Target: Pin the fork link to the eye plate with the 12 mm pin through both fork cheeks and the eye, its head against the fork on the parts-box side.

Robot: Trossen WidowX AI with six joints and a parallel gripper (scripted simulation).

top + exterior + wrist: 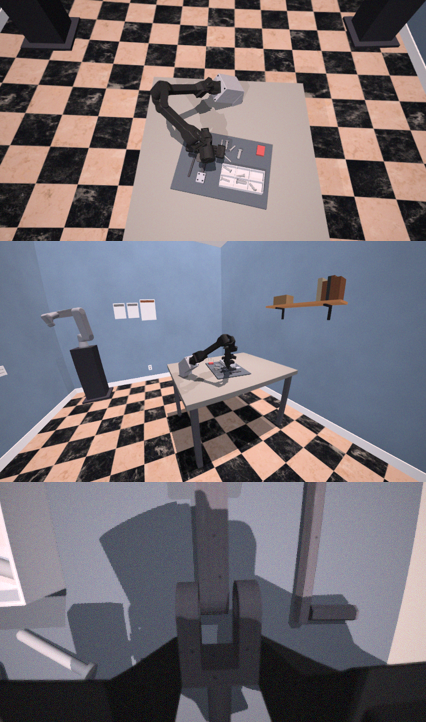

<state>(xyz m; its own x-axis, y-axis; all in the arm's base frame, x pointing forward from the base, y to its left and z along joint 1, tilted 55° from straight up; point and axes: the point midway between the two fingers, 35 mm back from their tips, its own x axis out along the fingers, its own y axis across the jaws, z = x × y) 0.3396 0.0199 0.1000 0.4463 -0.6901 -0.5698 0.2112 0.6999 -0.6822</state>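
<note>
The dark fork link is 30 mm below my hand. Also, from my hand: dark l-shaped bar 70 mm to the right, 60 mm below, 20 mm ahead; then white base block 110 mm ahead, 50 mm below, 30 mm to the right; then eye plate 50 mm below, 30 mm ahead, 10 mm to the right.
</note>
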